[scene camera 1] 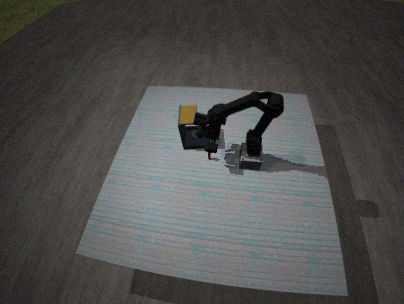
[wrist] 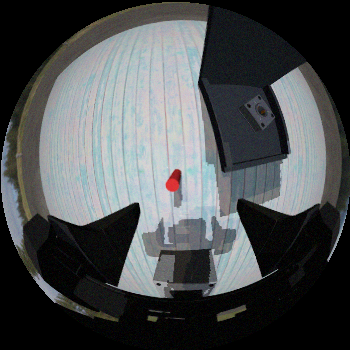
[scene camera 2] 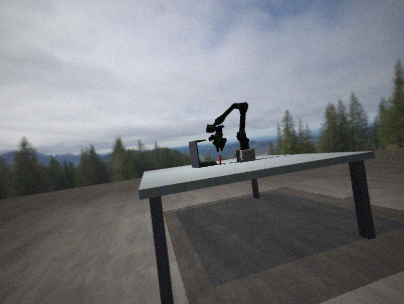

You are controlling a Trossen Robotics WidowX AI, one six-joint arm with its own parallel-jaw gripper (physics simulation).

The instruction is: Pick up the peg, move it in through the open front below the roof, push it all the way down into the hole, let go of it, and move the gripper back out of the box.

Labels:
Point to a box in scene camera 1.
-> At 187,141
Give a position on a box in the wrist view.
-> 234,67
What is the gripper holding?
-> Nothing.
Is the gripper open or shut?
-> Open.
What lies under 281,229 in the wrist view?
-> The gripper.

